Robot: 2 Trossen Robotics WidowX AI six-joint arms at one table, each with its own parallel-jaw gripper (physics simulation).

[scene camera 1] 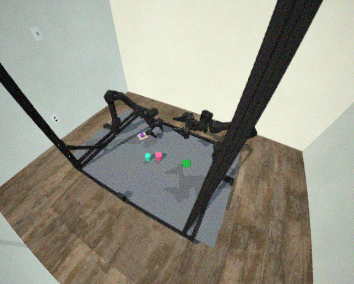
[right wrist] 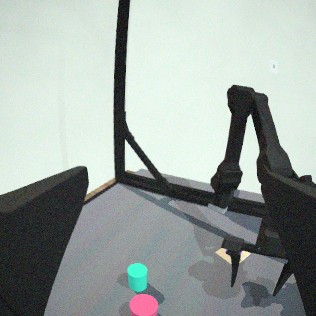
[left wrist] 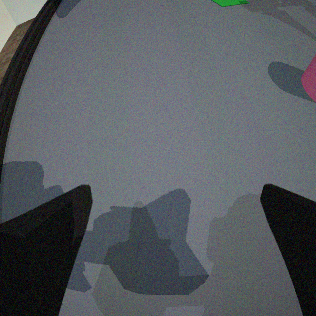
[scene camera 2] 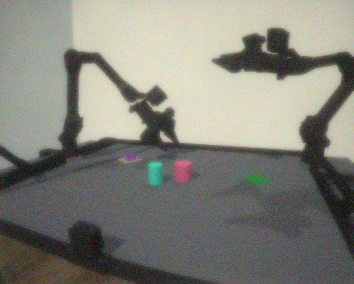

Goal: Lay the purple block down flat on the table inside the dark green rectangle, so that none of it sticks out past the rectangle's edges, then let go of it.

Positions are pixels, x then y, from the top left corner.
Scene:
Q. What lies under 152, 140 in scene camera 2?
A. The left gripper.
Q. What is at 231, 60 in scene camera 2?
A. The right gripper.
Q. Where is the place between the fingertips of the right gripper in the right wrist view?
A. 179, 178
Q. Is the left gripper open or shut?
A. Open.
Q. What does the left gripper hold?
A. Nothing.

